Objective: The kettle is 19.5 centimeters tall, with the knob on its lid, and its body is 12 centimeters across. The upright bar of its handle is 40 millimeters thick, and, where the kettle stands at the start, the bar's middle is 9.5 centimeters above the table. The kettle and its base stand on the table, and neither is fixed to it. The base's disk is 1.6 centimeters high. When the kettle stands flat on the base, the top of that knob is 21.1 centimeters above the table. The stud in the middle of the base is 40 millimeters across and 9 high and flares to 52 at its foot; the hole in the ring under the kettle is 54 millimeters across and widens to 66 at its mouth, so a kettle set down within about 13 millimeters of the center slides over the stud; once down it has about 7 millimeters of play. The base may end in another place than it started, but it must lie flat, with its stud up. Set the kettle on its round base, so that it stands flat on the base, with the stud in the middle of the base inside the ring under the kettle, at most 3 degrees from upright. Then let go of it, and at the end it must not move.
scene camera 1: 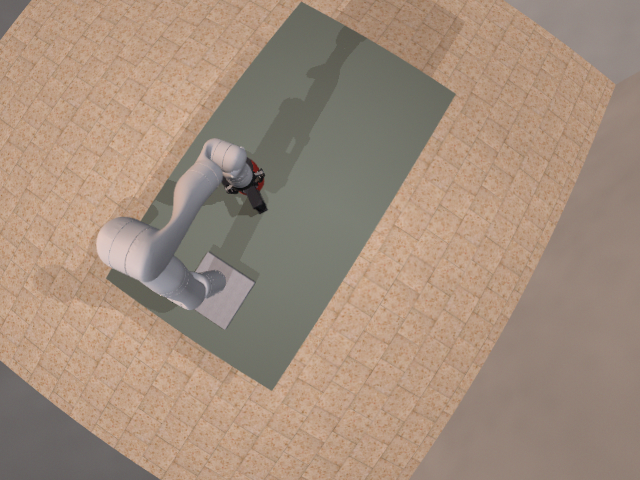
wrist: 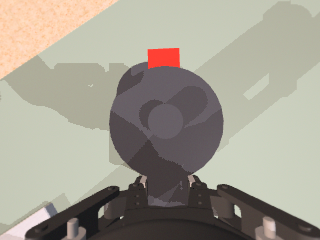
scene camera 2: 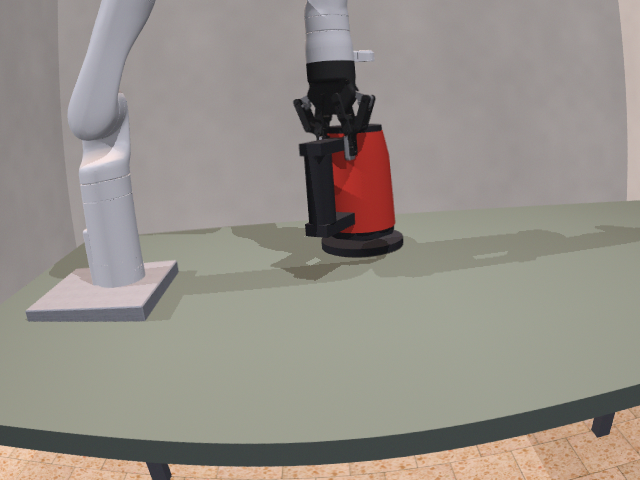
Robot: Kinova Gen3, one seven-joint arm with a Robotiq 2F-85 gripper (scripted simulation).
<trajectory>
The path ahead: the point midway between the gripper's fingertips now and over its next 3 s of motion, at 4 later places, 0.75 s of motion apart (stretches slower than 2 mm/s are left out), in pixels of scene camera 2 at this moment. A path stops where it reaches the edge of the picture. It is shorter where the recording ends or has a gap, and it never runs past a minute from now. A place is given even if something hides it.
The gripper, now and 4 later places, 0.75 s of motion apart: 337, 159; 339, 156; 340, 154; 341, 162; 341, 167
</trajectory>
